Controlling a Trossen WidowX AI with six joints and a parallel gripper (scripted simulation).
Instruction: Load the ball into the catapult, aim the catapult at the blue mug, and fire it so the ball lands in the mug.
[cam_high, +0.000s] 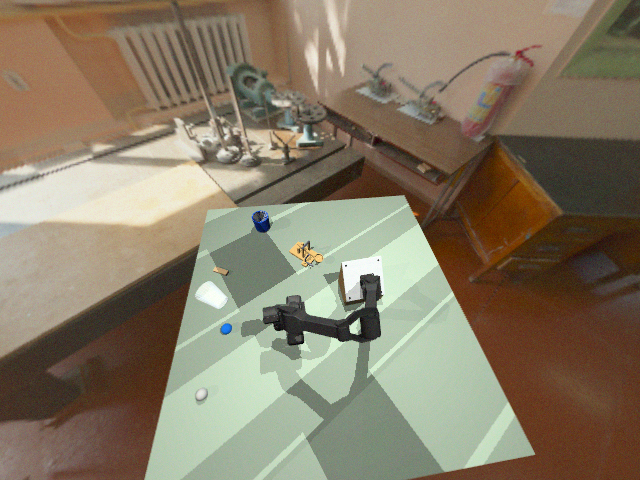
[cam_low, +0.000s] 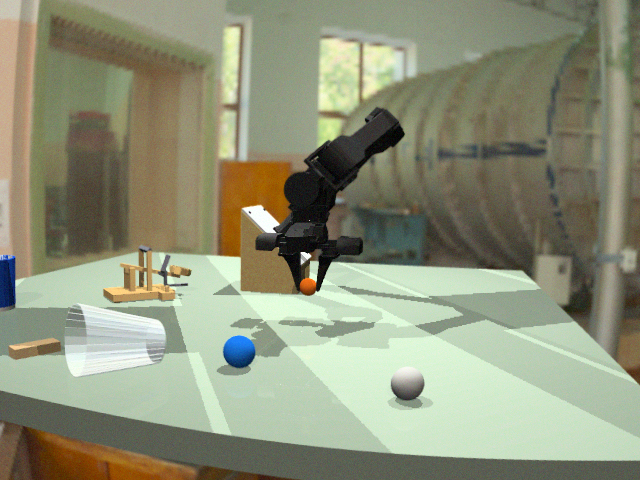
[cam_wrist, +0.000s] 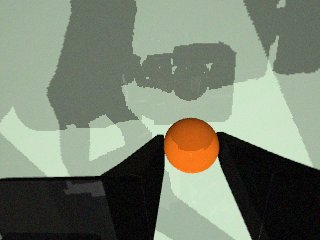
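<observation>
Now: the wooden catapult 11 cm behind my gripper tip and 34 cm to the right of it. From my gripper tip the other things lie so: blue ball: 30 cm ahead, 5 cm to the right, 3 cm below; then grey ball: 38 cm ahead, 17 cm to the left, 3 cm below; then orange ball: 1 cm above.
</observation>
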